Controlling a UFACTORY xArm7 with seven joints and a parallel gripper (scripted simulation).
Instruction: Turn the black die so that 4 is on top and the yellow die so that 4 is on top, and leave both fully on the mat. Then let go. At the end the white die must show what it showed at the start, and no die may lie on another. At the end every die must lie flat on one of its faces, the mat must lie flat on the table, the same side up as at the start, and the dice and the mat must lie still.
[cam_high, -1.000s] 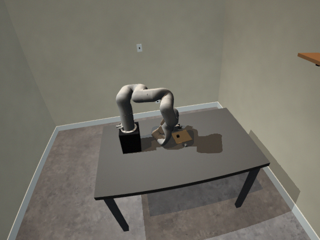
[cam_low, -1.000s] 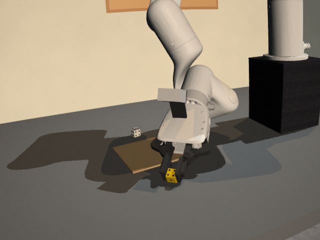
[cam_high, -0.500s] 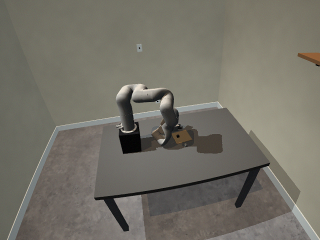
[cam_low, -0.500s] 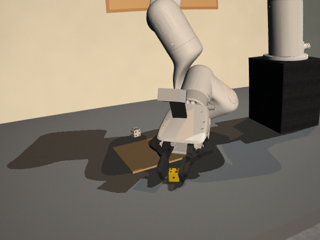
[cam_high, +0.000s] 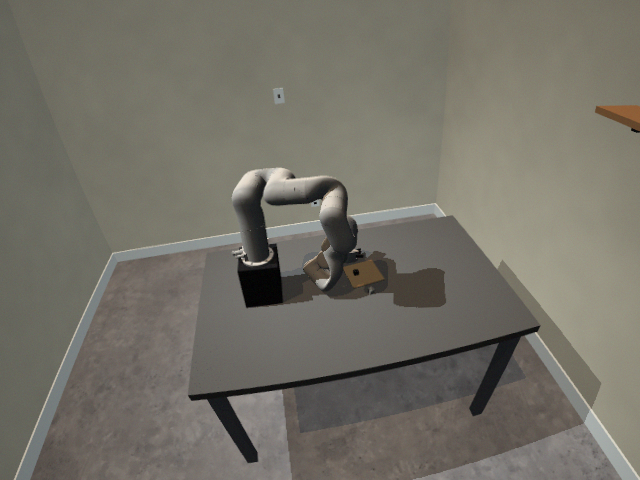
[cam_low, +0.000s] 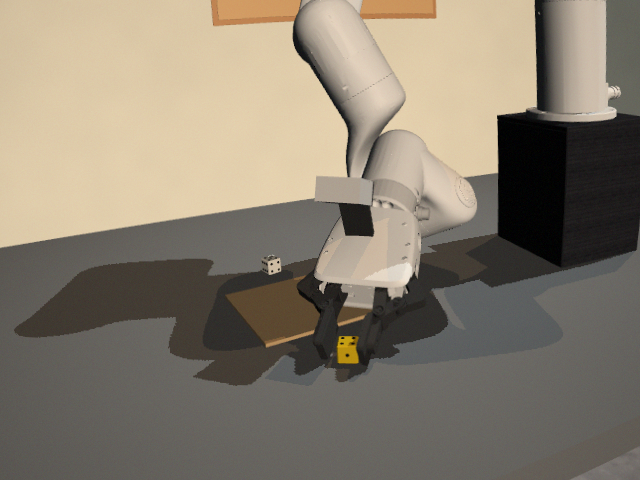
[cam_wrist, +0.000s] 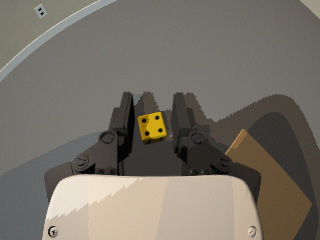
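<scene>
The yellow die lies 1 cm below my hand. Round my hand: tan mat (13 cm to the right, 2 cm below, 1 cm behind); black die (13 cm to the right, 4 cm behind, 1 cm below); white die (25 cm to the right, 2 cm behind, 1 cm below).
</scene>
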